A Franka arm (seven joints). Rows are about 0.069 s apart.
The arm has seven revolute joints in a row. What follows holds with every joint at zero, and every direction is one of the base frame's. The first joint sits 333 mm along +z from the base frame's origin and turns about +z. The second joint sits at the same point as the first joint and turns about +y. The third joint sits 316 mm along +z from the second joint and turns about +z. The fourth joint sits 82.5 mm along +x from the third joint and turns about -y. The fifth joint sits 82.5 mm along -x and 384 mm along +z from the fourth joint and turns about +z. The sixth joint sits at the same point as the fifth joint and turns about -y. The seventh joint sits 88 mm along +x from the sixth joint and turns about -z. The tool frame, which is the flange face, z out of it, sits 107 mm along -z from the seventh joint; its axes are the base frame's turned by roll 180, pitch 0 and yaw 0 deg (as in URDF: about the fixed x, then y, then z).
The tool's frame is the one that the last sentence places.
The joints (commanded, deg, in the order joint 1, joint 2, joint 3, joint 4, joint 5, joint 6, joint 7), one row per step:
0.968, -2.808, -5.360, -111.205, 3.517, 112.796, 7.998
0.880, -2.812, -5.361, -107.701, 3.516, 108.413, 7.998
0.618, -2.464, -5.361, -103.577, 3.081, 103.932, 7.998
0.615, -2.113, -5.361, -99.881, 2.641, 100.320, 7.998
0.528, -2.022, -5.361, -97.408, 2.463, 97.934, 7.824
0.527, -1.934, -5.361, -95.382, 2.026, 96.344, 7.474
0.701, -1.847, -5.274, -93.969, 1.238, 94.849, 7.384
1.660, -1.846, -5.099, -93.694, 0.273, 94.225, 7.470
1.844, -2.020, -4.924, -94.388, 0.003, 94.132, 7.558
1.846, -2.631, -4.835, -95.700, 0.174, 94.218, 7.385
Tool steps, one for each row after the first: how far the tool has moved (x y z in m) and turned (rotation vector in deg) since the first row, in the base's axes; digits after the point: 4 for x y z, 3 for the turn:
0.0003, -0.0004, 0.0225, 0.143, 0.857, 0.173
0.0012, -0.0031, 0.0468, -0.197, 1.582, 0.258
0.0015, -0.0035, 0.0689, -0.614, 1.878, 0.499
0.0004, -0.0043, 0.0850, -0.798, 1.885, 0.709
-0.0003, -0.0049, 0.0986, -1.292, 1.560, 1.141
-0.0015, -0.0035, 0.1071, -2.080, 1.793, 1.565
-0.0019, 0.0058, 0.1084, -3.030, 2.203, 2.648
-0.0031, 0.0088, 0.1041, -3.243, 2.828, 2.944
-0.0068, 0.0100, 0.0991, -2.988, 3.418, 3.227

